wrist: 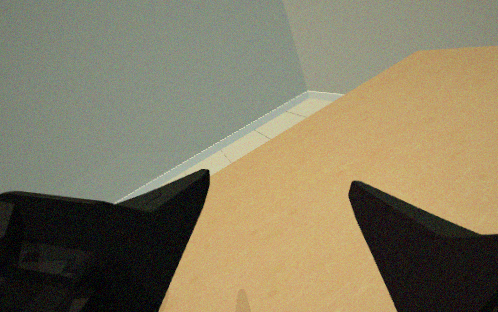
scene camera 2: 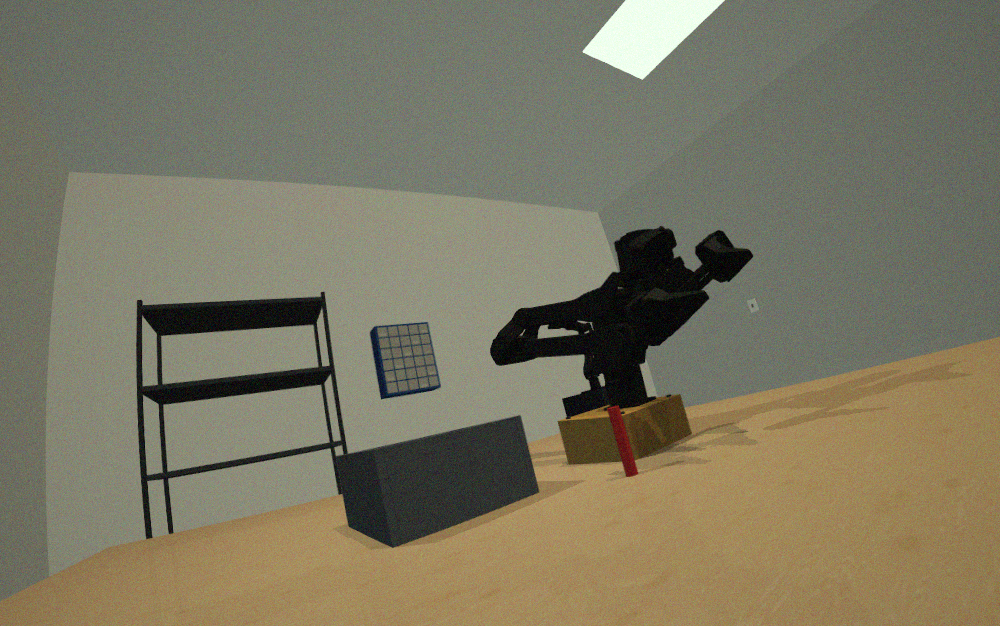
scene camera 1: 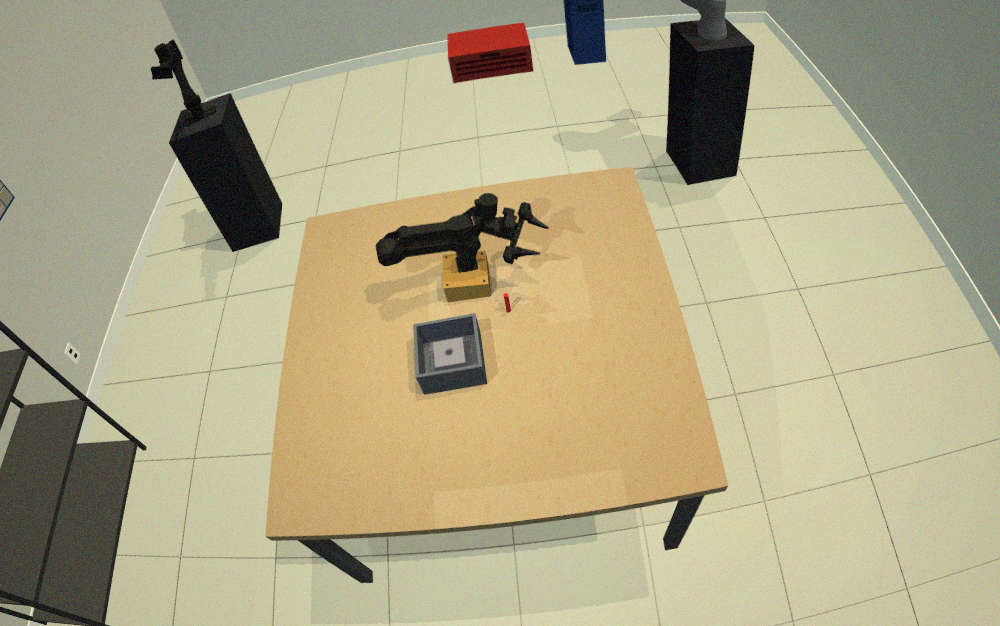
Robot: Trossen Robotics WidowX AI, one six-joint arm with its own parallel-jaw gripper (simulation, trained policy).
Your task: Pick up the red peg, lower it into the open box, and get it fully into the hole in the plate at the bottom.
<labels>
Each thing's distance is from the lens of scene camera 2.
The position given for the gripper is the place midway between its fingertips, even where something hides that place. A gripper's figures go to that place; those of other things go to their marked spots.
gripper (scene camera 2: 729, 273): 50 cm
red peg (scene camera 2: 620, 433): 48 cm
</labels>
